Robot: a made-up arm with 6 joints. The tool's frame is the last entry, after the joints.
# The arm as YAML. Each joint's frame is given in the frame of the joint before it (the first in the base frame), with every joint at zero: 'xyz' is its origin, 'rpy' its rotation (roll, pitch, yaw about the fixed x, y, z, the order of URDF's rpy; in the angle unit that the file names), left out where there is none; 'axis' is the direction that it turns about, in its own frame. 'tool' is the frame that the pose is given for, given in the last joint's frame.
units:
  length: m
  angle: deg
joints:
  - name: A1
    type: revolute
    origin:
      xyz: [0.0, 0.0, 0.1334]
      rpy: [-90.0, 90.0, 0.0]
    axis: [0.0, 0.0, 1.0]
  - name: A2
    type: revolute
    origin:
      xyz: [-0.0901, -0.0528, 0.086]
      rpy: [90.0, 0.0, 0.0]
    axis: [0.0, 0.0, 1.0]
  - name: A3
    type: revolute
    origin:
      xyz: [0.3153, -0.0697, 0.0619]
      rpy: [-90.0, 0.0, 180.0]
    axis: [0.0, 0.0, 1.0]
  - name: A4
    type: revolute
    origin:
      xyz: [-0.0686, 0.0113, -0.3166]
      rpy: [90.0, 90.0, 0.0]
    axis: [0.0, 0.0, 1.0]
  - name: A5
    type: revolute
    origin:
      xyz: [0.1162, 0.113, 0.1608]
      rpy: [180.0, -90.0, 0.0]
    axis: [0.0, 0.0, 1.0]
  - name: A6
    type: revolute
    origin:
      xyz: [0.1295, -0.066, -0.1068]
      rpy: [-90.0, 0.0, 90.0]
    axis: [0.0, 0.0, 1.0]
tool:
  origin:
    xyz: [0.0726, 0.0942, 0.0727]
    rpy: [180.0, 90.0, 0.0]
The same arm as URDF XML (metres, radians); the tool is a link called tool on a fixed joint. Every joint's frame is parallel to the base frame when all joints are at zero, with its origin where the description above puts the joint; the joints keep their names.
<robot name="arm">
<link name="base_link"/>
<link name="link1"/>
<link name="link2"/>
<link name="link3"/>
<link name="link4"/>
<link name="link5"/>
<link name="link6"/>
<link name="tool"/>
<joint name="A1" type="continuous"><parent link="base_link"/><child link="link1"/><origin xyz="0 0 0.1334" rpy="0 0 0"/><axis xyz="0 1 0"/></joint>
<joint name="A2" type="continuous"><parent link="link1"/><child link="link2"/><origin xyz="0.0528 0.086 0.0901" rpy="0 0 0"/><axis xyz="1 0 0"/></joint>
<joint name="A3" type="continuous"><parent link="link2"/><child link="link3"/><origin xyz="0.0619 -0.0697 -0.3153" rpy="0 0 0"/><axis xyz="0 -1 0"/></joint>
<joint name="A4" type="continuous"><parent link="link3"/><child link="link4"/><origin xyz="-0.0113 0.3166 -0.0686" rpy="0 0 0"/><axis xyz="1 0 0"/></joint>
<joint name="A5" type="continuous"><parent link="link4"/><child link="link5"/><origin xyz="0.1608 0.1162 0.113" rpy="0 0 0"/><axis xyz="0 1 0"/></joint>
<joint name="A6" type="continuous"><parent link="link5"/><child link="link6"/><origin xyz="0.1295 -0.1068 0.066" rpy="0 0 0"/><axis xyz="-1 0 0"/></joint>
<joint name="tool_joint" type="fixed"><parent link="link6"/><child link="tool"/><origin xyz="-0.0727 -0.0942 -0.0726" rpy="0 0 0"/></joint>
</robot>

